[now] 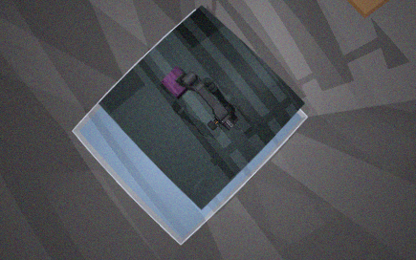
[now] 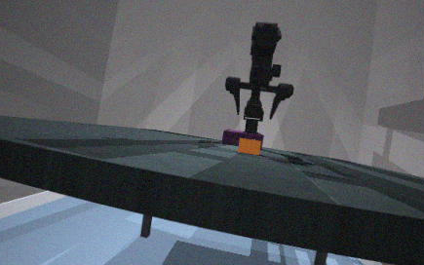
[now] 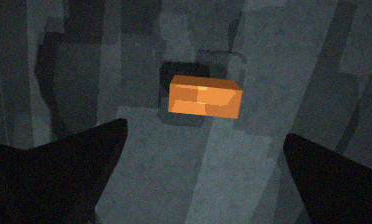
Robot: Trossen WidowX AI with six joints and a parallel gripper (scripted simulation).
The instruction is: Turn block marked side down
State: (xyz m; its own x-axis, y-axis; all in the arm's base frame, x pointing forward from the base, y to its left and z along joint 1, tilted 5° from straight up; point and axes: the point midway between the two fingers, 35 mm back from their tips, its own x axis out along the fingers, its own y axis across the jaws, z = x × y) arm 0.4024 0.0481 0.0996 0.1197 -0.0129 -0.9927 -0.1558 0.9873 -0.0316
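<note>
The orange block is 80 mm below my gripper tip and 10 mm behind it.
</note>
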